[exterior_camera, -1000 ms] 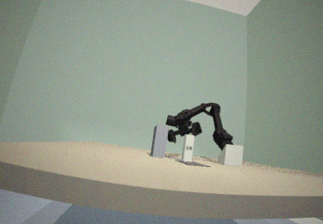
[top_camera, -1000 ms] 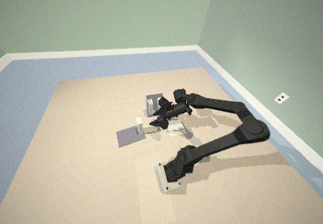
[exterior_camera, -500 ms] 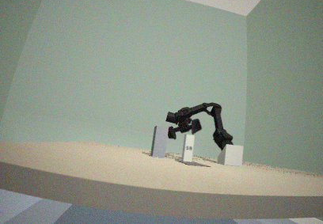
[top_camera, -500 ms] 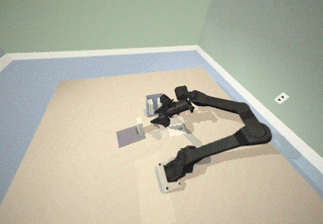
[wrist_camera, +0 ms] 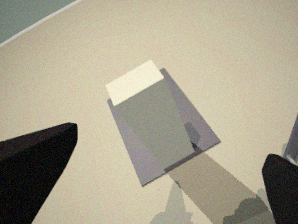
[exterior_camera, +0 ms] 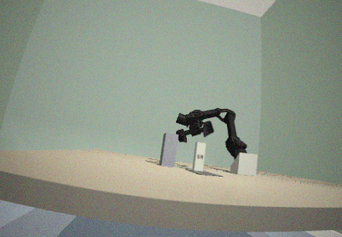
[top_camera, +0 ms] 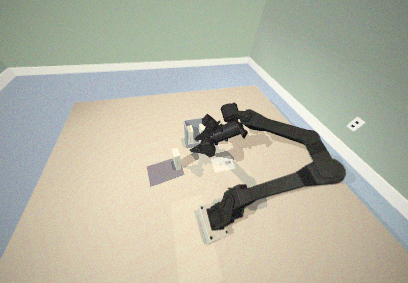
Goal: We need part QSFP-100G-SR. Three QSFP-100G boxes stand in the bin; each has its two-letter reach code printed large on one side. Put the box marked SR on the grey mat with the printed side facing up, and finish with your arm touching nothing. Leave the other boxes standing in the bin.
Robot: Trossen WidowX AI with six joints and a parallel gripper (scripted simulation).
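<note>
Now: gripper tip 1 cm past the white box marked SR, 8 cm to the right of it and 8 cm above it. The rest, counted from my gripper tip: grey mat: 2 cm behind, 13 cm to the left, 14 cm below; then white card: 4 cm behind, 14 cm to the right, 14 cm below.
</note>
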